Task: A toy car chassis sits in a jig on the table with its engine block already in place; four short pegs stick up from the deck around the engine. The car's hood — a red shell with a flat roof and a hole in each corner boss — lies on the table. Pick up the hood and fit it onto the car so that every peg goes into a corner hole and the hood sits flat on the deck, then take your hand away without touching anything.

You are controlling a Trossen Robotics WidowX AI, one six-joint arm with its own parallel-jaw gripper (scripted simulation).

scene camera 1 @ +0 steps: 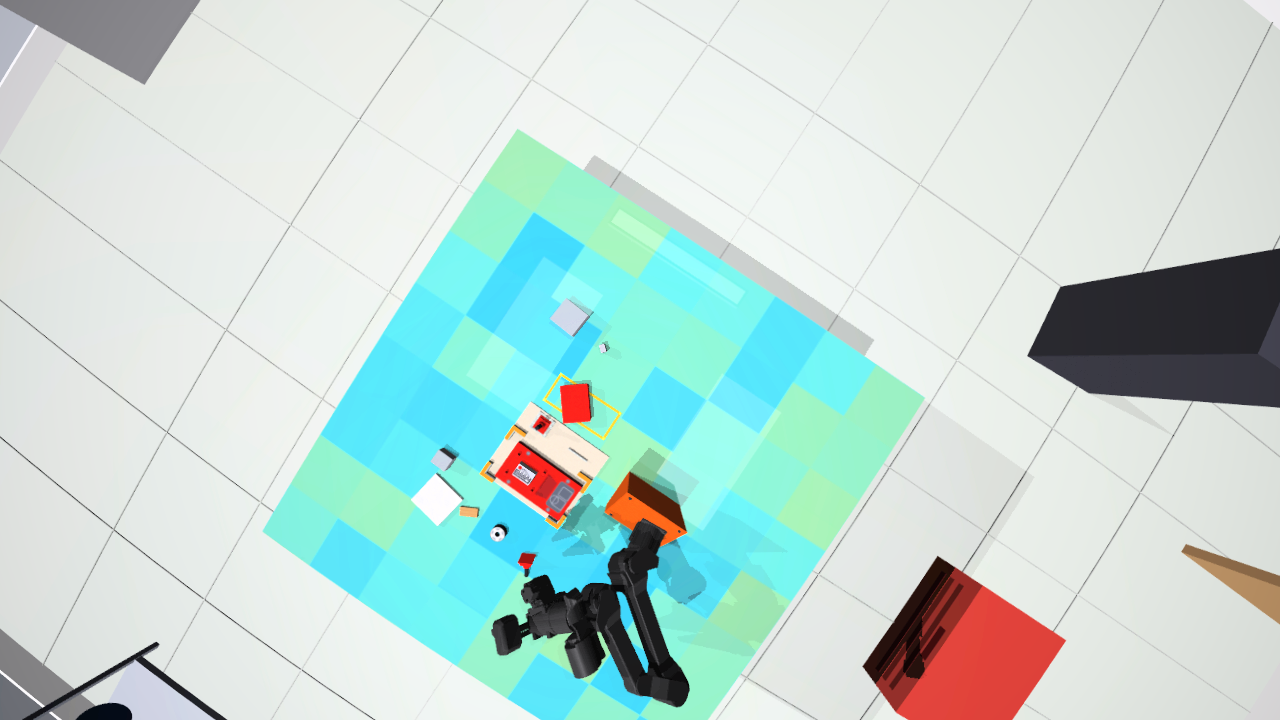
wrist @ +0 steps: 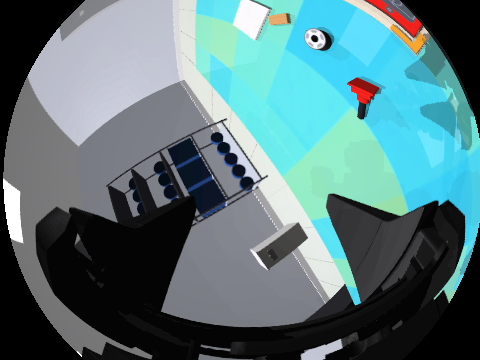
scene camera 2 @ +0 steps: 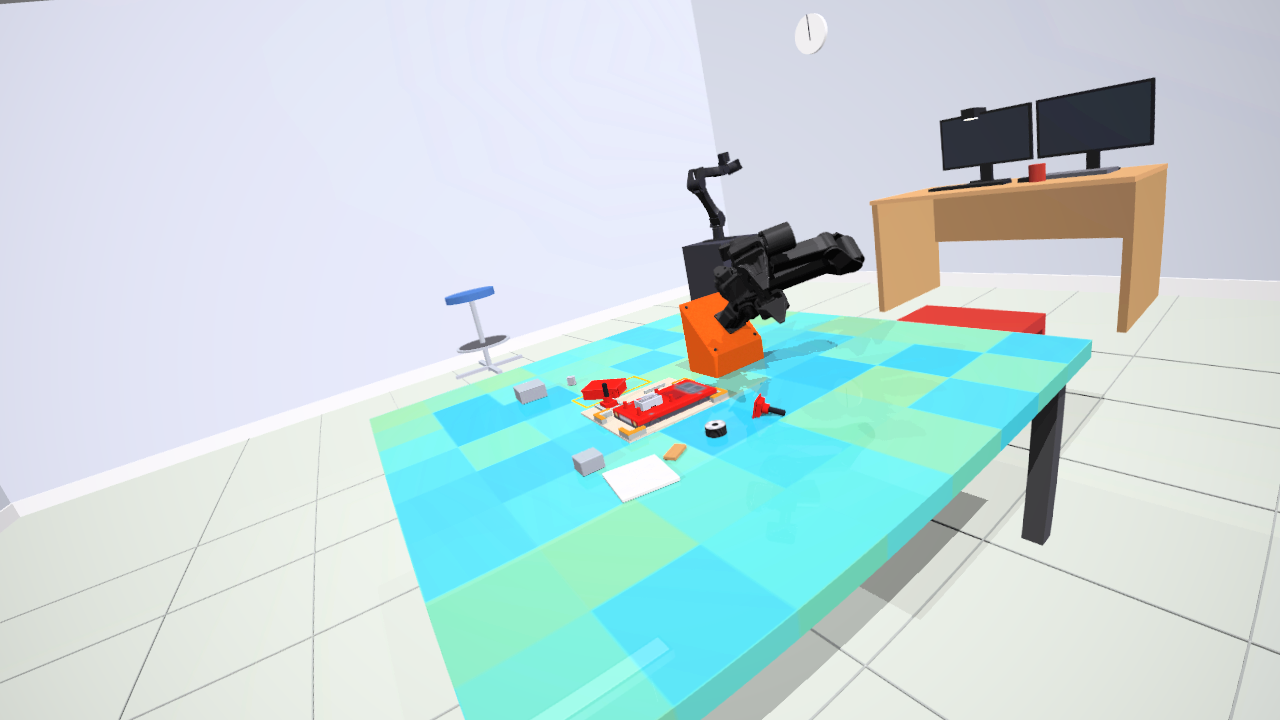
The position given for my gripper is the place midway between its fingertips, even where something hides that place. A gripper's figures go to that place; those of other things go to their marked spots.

Labels:
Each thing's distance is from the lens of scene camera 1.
my gripper (scene camera 1: 509, 624): 107 cm
red hood (scene camera 1: 575, 401): 106 cm

